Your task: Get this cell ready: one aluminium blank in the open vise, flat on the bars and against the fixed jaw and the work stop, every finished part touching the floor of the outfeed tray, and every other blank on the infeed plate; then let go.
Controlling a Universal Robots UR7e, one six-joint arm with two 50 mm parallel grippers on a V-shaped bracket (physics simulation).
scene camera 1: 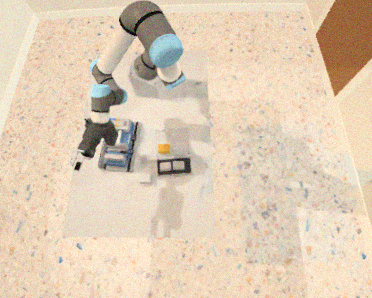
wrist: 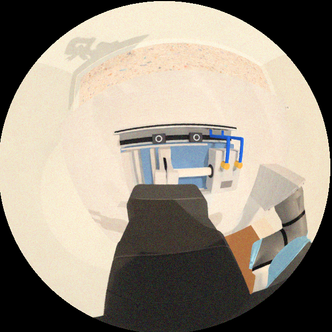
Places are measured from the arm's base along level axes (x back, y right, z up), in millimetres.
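Where they show: hand, its tool point: (scene camera 1: 110,142); arm's base, origin of its link: (scene camera 1: 145,68).
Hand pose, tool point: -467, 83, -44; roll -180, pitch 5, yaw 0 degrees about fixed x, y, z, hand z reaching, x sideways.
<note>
Things, the pixels of their top centre, and the offset from my tool point, as dx, dy, dz. "spot": a spot on its surface instead.
- vise, centre of its top: (scene camera 1: 116,138) +34, -18, -14
- black plate, a spot on its surface: (scene camera 1: 187,165) spot: -20, -411, -108
- orange block, centre of its top: (scene camera 1: 163,147) +47, -269, -69
- small pale block, centre of its top: (scene camera 1: 144,177) -135, -202, -77
The vise (scene camera 1: 117,163) (wrist: 192,154) has a blue base and pale metal jaws, at the left in the scene view and mid-frame in the wrist view. My gripper (scene camera 1: 80,159) shows pale and dark tips left of the vise in the scene view; the second gripper on the bracket hangs over the vise. Their dark housing hides the fingertips in the wrist view, so I cannot tell their opening or contents. A black plate (scene camera 1: 187,165) has two pale squares in it, perhaps blanks. An orange block (scene camera 1: 164,148) lies behind it, apparently in a clear tray.
A small pale block (scene camera 1: 145,178) is between the vise and the black plate, nearer the front. Blue pipes (wrist: 228,150) with orange ends rise at the right end of the vise in the wrist view. The robot's pedestal (scene camera 1: 142,86) stands at the back.
</note>
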